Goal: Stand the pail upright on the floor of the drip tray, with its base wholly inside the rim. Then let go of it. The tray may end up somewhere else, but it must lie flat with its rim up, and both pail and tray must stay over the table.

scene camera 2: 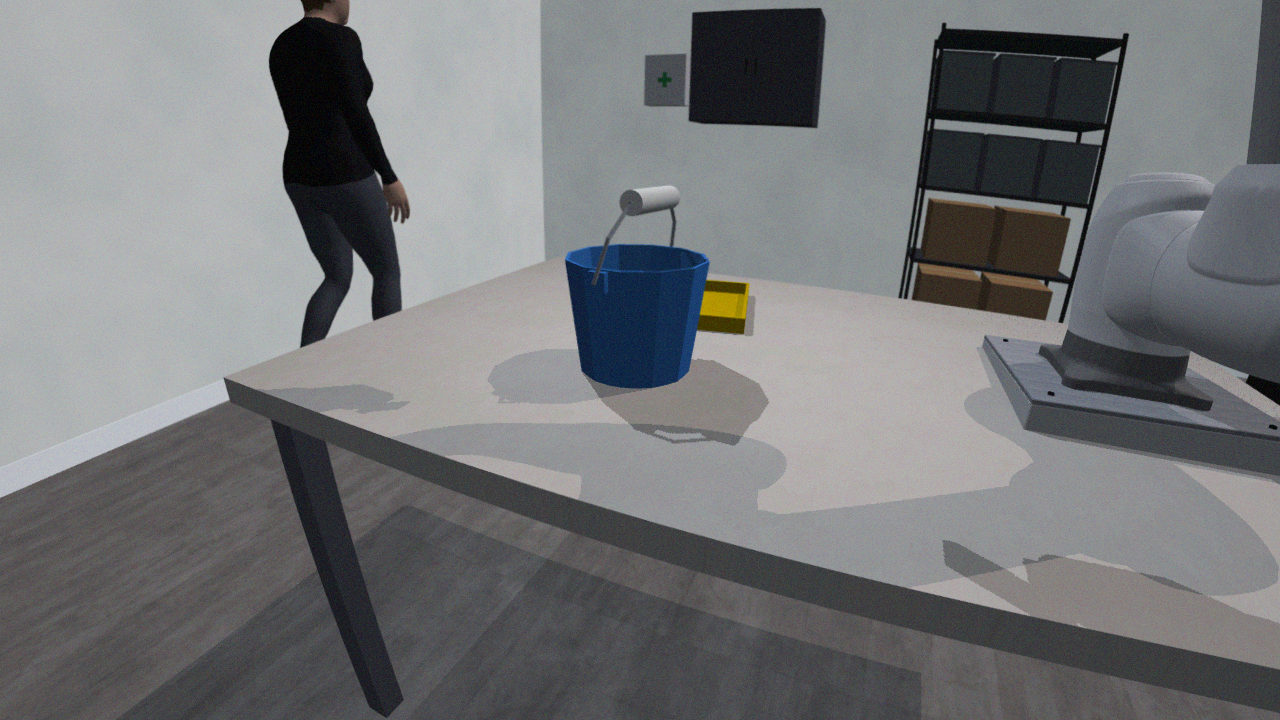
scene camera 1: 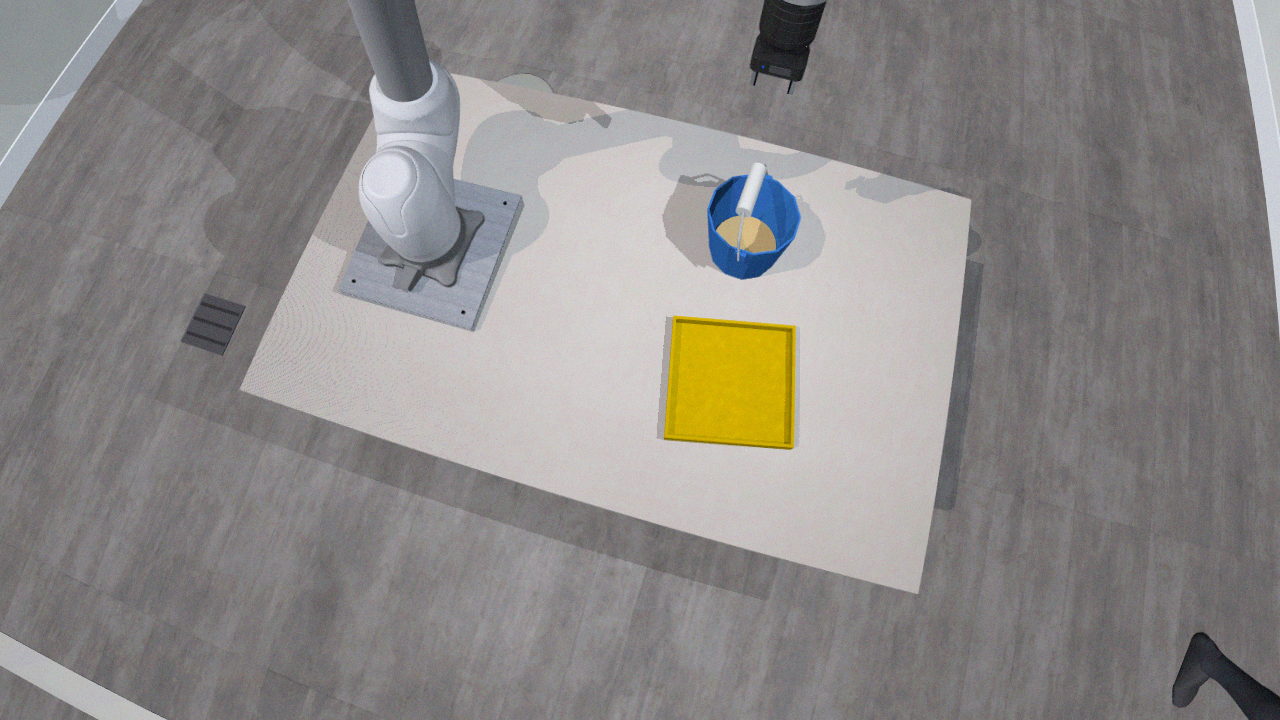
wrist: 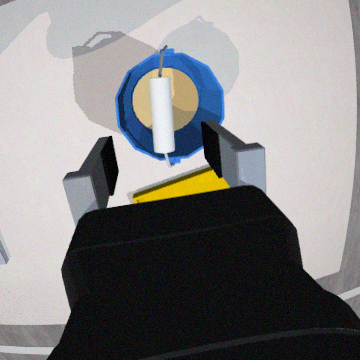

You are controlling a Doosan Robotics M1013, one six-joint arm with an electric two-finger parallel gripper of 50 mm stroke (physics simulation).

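Seen in the pictures: gripper, between the fingertips: [scene camera 1: 772, 84] [wrist: 158, 146]; arm's base, origin of its link: [scene camera 2: 1115, 378] [scene camera 1: 433, 239].
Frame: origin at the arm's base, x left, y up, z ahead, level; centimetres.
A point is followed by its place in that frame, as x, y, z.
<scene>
The blue pail [scene camera 1: 744, 265] @[13.6, 5.1, 65.5] [scene camera 2: 637, 322] @[29.1, 5.5, 60.2] [wrist: 210, 95] @[22.7, 6.3, 72.1] stands upright on the table, outside the tray, with a tan disc-like surface inside. Its wire bail is raised, with a white grip [scene camera 1: 752, 186] @[21.6, 20.5, 62.3] [scene camera 2: 650, 199] @[25.1, 19.4, 60.8] [wrist: 161, 115] @[21.9, 20.6, 62.2] above the rim. The yellow drip tray [scene camera 1: 729, 385] @[-8.9, -3.1, 70.4] [scene camera 2: 726, 308] @[-10.7, -3.1, 61.9] [wrist: 182, 187] @[1.1, -3.1, 66.7] lies flat, rim up, beside the pail; the pail partly hides it in scene camera 2. My gripper [scene camera 1: 771, 88] @[23.8, 44.6, 60.8] [wrist: 158, 146] @[23.8, 44.6, 60.8] is open and empty, high above the table. In the wrist view the white grip appears lengthwise between the fingers, beyond them. The gripper does not show in scene camera 2.
The pale table [scene camera 1: 572, 376] @[-17.7, -3.5, 39.7] [scene camera 2: 850, 385] @[13.5, -3.5, 36.1] [wrist: 295, 210] @[-9.5, -3.5, 96.9] bears the arm's grey base plate [scene camera 1: 494, 250] @[2.0, -0.3, 14.0] [scene camera 2: 1009, 385] @[5.7, -2.0, 15.1] at one end. A person [scene camera 2: 326, 116] stands beyond the table in scene camera 2. A shelf rack [scene camera 2: 1029, 40] and a dark wall cabinet [scene camera 2: 756, 67] are in the background.
</scene>
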